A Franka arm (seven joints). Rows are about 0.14 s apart.
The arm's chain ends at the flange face. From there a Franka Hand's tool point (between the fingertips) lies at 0.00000 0.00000 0.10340 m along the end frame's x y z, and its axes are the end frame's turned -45 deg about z.
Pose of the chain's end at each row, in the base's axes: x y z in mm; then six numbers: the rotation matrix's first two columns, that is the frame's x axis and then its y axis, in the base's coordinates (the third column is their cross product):
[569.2, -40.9, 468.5, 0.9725, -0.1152, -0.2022, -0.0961, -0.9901, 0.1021]
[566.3, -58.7, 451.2, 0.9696, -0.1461, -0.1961, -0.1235, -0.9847, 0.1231]
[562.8, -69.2, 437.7, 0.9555, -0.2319, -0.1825, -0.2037, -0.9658, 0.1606]
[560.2, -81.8, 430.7, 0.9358, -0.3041, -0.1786, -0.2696, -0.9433, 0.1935]
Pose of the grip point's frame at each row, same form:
[547.3, -49.2, 367.8, 0.7556, 0.6186, -0.2152, 0.6197, -0.7816, -0.0708]
[544.5, -68.5, 350.6, 0.7729, 0.5930, -0.2257, 0.5983, -0.7996, -0.0516]
[540.7, -81.2, 337.4, 0.8197, 0.5189, -0.2426, 0.5316, -0.8469, -0.0155]
[536.7, -95.5, 330.9, 0.8523, 0.4520, -0.2631, 0.4711, -0.8820, 0.0105]

